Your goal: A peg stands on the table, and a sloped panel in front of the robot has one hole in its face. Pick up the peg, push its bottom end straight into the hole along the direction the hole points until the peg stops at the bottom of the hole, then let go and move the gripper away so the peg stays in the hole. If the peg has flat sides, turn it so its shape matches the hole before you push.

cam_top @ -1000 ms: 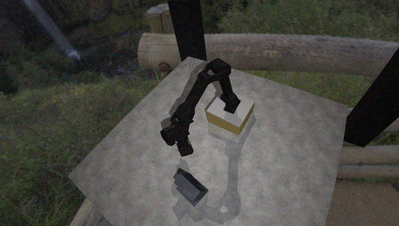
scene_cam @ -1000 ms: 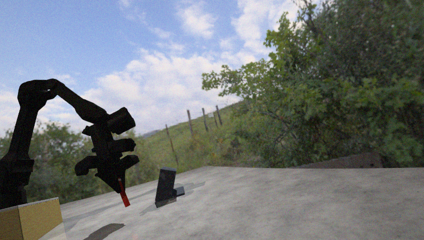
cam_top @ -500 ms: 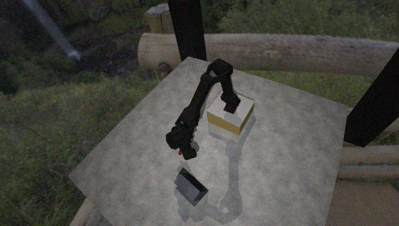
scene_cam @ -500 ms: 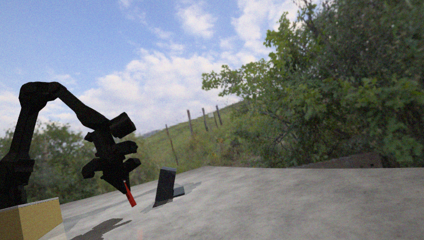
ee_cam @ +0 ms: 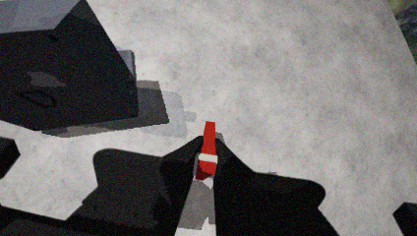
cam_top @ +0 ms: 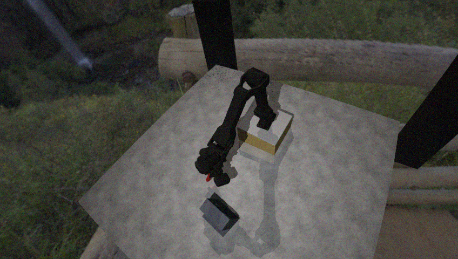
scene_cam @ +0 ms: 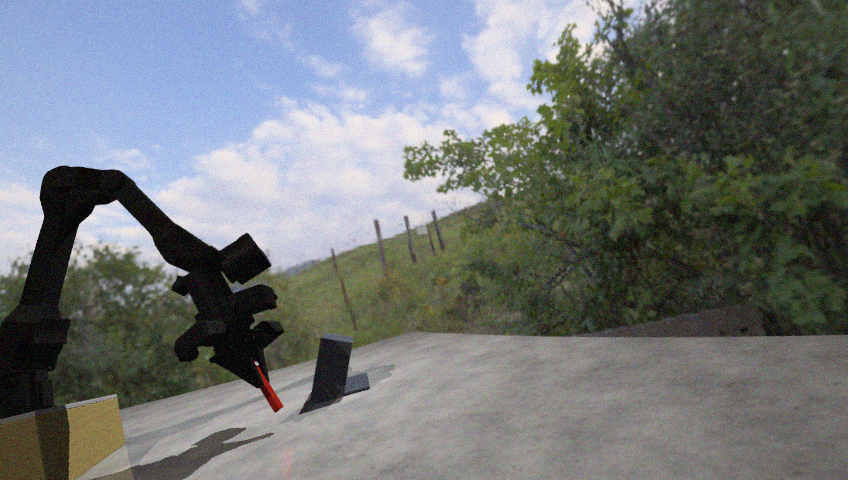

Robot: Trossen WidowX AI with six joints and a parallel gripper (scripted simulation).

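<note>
Now: the dark sloped panel 120 mm ahead of my gripper tip, 120 mm to the left of it and 20 mm below it. The rest, counted from my gripper tip: red peg (10 mm behind, 10 mm to the left, 10 mm above).
</note>
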